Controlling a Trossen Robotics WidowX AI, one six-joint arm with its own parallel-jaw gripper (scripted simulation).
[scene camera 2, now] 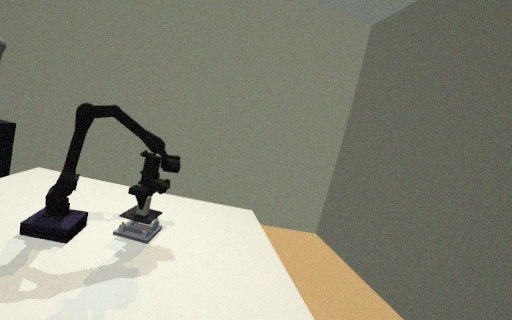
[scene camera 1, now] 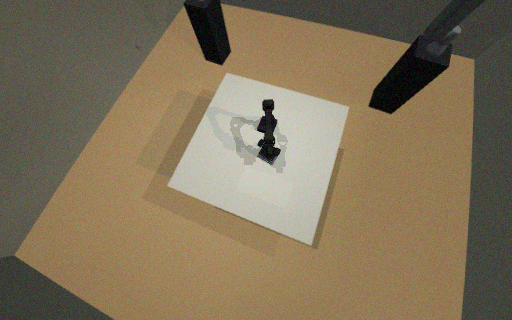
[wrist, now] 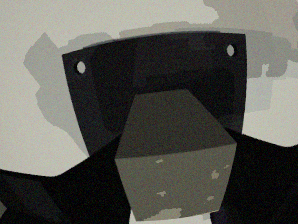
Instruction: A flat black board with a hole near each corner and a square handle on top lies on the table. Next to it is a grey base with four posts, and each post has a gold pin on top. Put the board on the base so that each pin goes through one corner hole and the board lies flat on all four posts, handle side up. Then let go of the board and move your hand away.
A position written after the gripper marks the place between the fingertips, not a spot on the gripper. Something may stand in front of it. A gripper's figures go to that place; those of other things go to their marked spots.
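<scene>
Gripper (wrist: 166,130), 100 mm from the lens. Flat black board (wrist: 169,95), 100 mm from the lens.
</scene>
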